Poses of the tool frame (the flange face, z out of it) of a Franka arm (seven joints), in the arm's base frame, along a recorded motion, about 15 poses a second.
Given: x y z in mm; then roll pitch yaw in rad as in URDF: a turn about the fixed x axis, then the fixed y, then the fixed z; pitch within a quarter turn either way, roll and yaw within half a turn.
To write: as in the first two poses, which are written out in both.
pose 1, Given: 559.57 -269.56 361.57 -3.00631 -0.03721 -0.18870
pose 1, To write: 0.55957 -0.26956 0.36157 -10.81 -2.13 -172.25
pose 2, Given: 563.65 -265.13 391.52 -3.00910 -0.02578 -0.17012
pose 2, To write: 0.56365 -0.26513 0.39152 -9.75 -1.48 -172.41
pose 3, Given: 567.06 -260.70 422.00 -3.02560 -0.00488 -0.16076
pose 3, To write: 0.56706 -0.26070 0.42200 -9.21 -0.28 -173.35
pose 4, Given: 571.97 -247.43 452.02 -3.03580 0.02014 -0.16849
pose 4, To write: 0.57197 -0.24743 0.45202 -9.65 1.15 -173.94
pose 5, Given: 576.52 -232.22 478.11 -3.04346 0.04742 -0.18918
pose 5, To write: 0.57652 -0.23222 0.47811 -10.84 2.72 -174.38
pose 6, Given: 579.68 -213.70 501.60 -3.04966 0.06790 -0.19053
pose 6, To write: 0.57968 -0.21370 0.50160 -10.92 3.89 -174.73
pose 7, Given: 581.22 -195.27 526.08 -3.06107 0.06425 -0.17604
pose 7, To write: 0.58122 -0.19527 0.52608 -10.09 3.68 -175.39
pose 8, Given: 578.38 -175.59 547.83 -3.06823 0.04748 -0.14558
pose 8, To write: 0.57838 -0.17559 0.54783 -8.34 2.72 -175.80
